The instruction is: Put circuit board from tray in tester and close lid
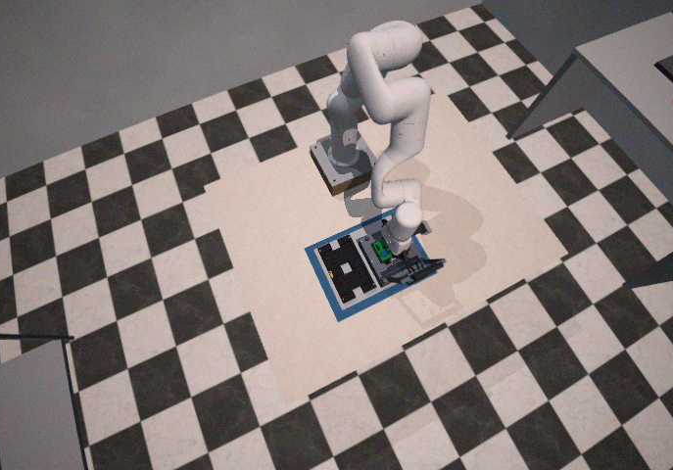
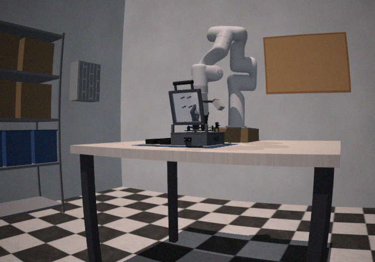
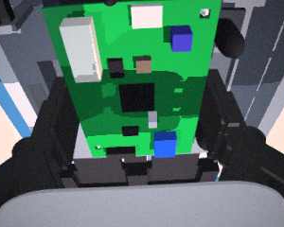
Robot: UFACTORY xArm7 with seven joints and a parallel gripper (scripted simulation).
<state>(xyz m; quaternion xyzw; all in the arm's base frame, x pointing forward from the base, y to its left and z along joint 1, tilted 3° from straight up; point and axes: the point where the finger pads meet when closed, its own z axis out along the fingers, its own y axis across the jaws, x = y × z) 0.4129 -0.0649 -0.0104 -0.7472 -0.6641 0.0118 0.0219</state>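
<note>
Now: the green circuit board right at my hand. Round my hand: tester lid (120 mm ahead, 10 mm to the right, 100 mm above); then latch hook (50 mm behind, 60 mm to the left).
</note>
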